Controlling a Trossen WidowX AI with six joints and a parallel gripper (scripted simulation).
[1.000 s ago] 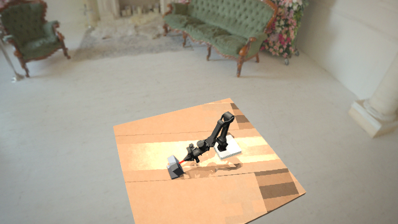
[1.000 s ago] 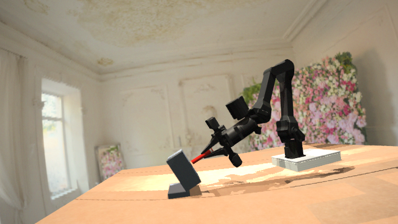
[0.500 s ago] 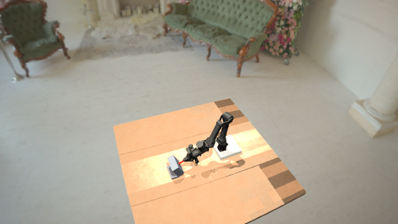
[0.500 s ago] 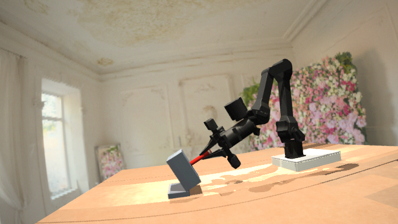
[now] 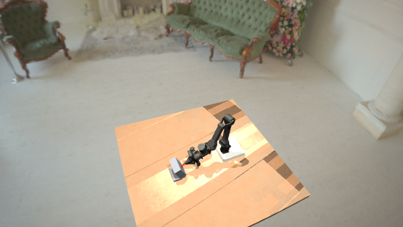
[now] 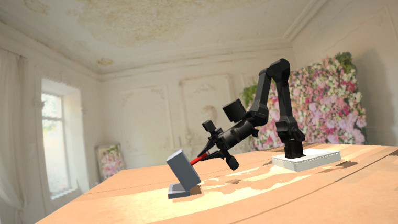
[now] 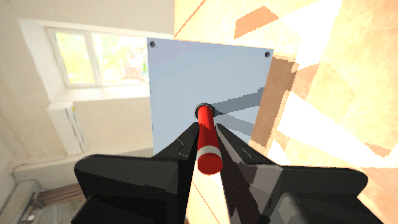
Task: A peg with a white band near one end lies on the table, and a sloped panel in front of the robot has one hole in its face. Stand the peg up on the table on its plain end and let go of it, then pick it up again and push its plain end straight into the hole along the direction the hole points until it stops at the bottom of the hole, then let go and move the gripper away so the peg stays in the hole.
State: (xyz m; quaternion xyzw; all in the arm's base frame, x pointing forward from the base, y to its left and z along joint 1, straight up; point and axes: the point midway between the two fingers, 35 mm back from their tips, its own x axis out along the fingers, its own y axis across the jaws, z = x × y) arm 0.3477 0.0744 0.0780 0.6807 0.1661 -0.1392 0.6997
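My gripper tip is now 5 cm short of the grey sloped panel and 2 cm above it. The rest, counted from my gripper tip: grey foot: 9 cm below, 8 cm ahead, 1 cm to the left; red peg: 2 cm behind, 1 cm above.
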